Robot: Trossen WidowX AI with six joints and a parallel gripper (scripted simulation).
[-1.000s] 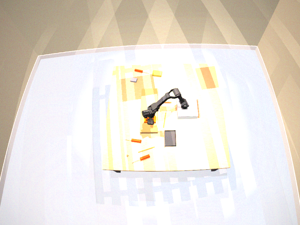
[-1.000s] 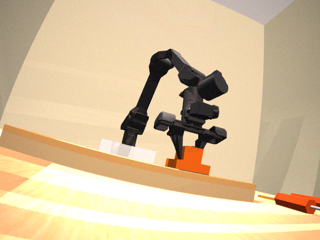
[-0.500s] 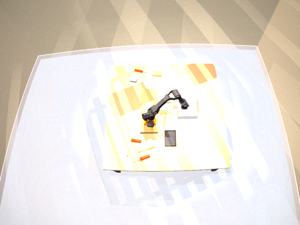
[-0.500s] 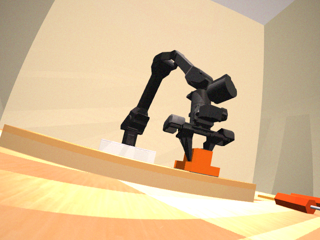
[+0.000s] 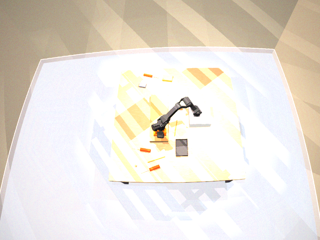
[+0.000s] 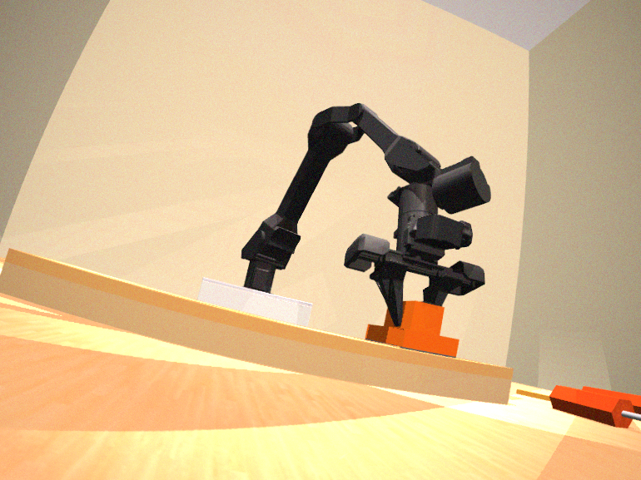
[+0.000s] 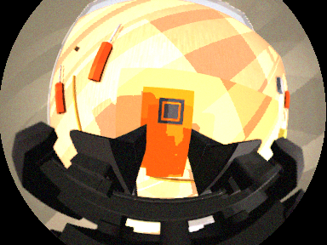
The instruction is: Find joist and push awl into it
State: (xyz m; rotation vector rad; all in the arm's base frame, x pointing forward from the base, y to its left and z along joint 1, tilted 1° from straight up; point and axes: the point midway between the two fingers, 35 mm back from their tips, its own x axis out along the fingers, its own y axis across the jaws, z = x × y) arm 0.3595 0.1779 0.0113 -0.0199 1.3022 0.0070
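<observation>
The stud finder is 1 cm ahead of my gripper tip and 2 cm above it. The rest, counted from my gripper tip: dark grey tray 22 cm behind, 14 cm to the left, 5 cm below; square indicator 2 cm ahead, 3 cm above; grey block 21 cm ahead, 58 cm to the right, 5 cm below.
</observation>
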